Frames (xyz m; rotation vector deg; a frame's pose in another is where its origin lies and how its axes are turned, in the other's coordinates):
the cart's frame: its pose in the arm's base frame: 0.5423 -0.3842 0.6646 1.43 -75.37 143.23
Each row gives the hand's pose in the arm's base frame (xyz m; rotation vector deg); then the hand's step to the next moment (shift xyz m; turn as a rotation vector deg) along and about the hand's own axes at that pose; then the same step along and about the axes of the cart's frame.
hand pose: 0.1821 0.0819 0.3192 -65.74 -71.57 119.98
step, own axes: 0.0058 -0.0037 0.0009 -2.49 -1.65 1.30
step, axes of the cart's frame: 0.0055 -0.0025 -0.0034 -0.21 -1.48 2.89
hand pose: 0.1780 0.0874 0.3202 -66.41 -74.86 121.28
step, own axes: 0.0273 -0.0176 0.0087 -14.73 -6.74 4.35
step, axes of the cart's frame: 0.0301 -0.0091 -0.0120 -4.51 -7.09 14.51
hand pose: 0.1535 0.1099 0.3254 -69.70 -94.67 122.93
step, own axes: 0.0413 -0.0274 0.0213 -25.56 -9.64 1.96
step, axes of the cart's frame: 0.0536 0.0009 -0.0057 -11.55 -13.66 20.74
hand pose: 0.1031 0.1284 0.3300 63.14 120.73 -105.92
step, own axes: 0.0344 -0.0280 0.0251 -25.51 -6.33 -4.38
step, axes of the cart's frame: 0.0456 0.0197 0.0114 -14.18 -16.91 14.94
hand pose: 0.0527 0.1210 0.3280 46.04 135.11 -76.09
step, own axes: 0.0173 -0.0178 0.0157 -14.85 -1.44 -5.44
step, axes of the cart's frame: 0.0184 0.0191 0.0125 -8.65 -12.00 5.77
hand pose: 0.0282 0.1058 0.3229 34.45 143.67 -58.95
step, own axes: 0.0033 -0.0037 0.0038 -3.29 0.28 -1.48
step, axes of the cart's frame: 0.0024 0.0050 0.0029 -2.03 -2.91 0.68
